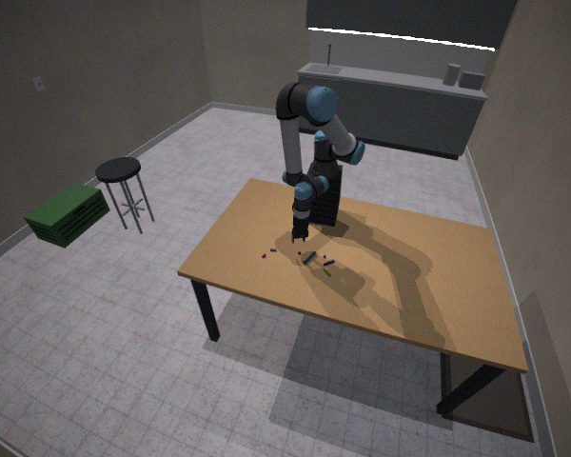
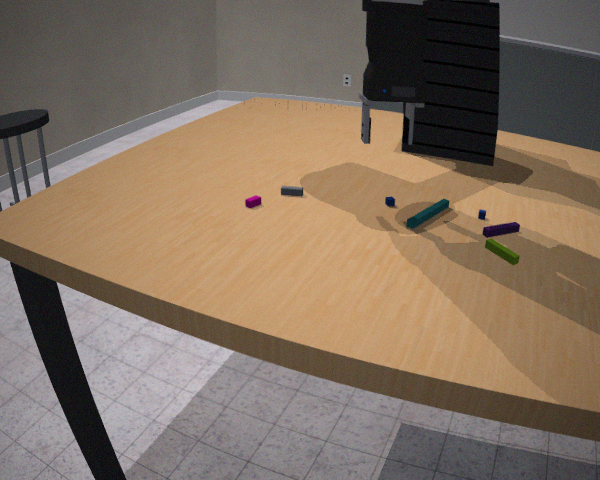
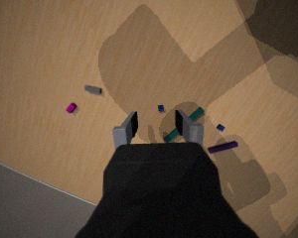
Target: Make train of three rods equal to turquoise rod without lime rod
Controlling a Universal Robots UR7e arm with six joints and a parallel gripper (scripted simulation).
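Right now the grey rod is 13 cm to the right of my hand and 10 cm below it. Round my hand: turquoise rod 10 cm below, 7 cm to the left, 2 cm ahead; purple rod 17 cm to the left, 10 cm below, 5 cm ahead; magenta rod 17 cm to the right, 10 cm below, 5 cm ahead.
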